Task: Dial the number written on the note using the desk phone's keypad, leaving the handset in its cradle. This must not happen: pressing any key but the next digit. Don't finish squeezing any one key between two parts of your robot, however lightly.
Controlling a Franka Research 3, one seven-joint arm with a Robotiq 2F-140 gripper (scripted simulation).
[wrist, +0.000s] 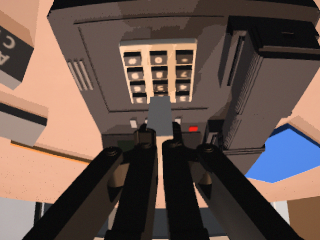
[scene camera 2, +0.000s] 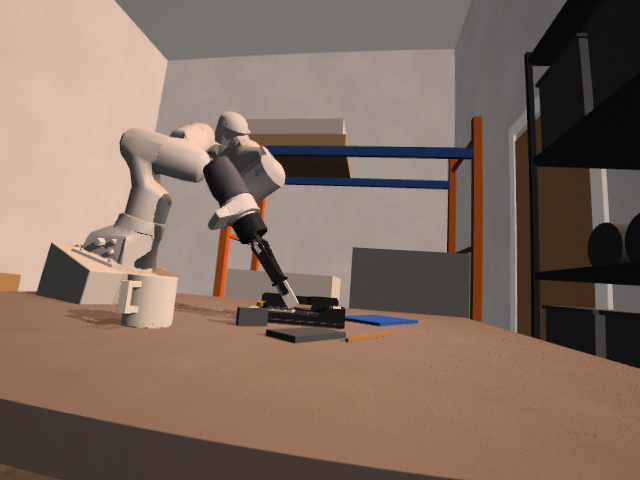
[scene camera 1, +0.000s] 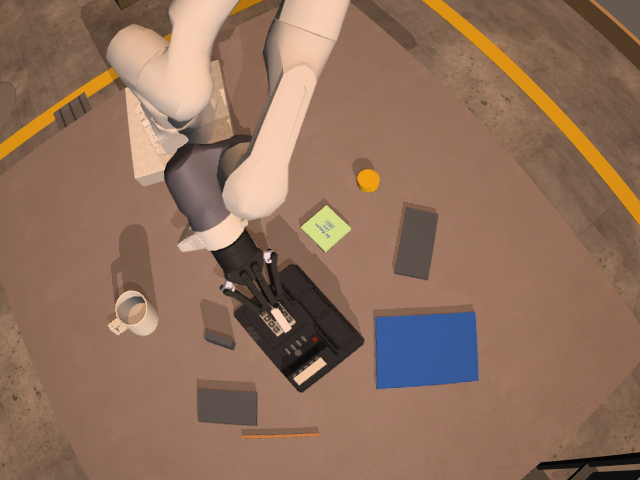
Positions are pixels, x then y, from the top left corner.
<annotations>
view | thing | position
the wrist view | my gripper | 160, 111
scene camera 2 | my gripper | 293, 306
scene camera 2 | cream mug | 152, 304
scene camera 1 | my gripper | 285, 327
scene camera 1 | blue mat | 421, 350
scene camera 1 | cream mug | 130, 307
</annotations>
